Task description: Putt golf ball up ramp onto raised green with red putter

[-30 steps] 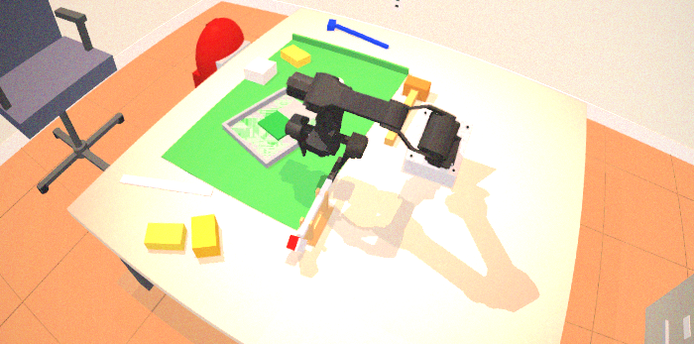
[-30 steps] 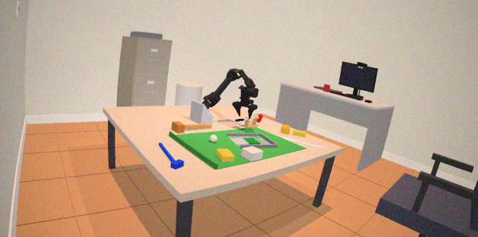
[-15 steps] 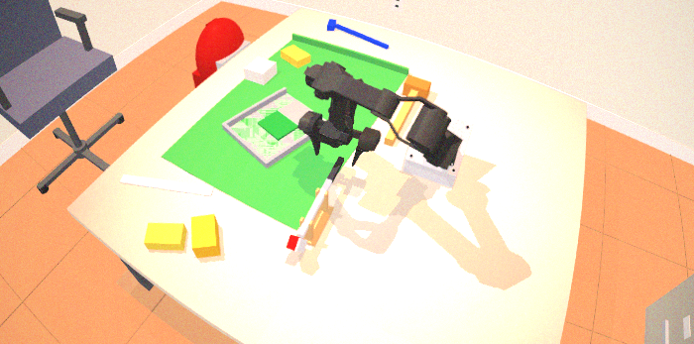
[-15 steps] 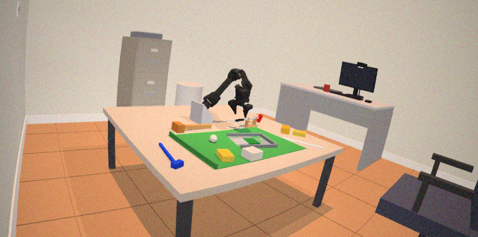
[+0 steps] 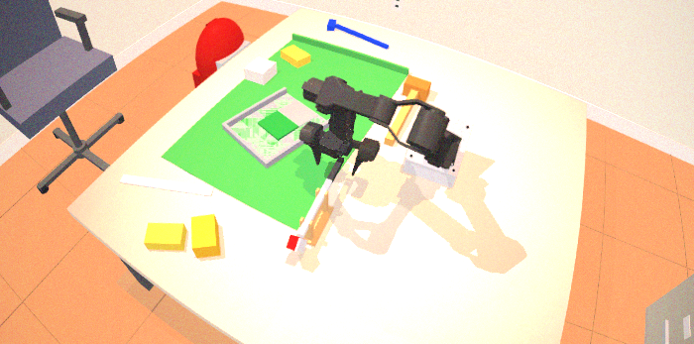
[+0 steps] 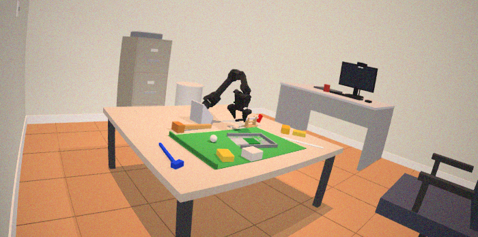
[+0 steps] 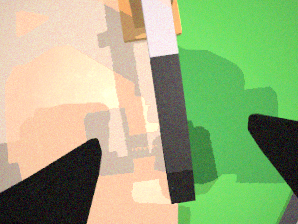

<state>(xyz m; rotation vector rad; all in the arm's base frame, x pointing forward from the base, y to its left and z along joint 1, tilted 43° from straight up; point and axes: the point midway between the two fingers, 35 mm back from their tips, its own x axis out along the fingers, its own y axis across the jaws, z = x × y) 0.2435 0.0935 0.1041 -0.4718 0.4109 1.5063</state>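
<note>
My gripper tip is now 1 cm past the red putter and 12 cm to the right of it. Round my gripper tip: tan rack (13 cm to the left, 2 cm below); white strip (43 cm ahead, 20 cm to the left, 6 cm below); white golf ball (15 cm ahead, 37 cm to the right, 4 cm below).
</note>
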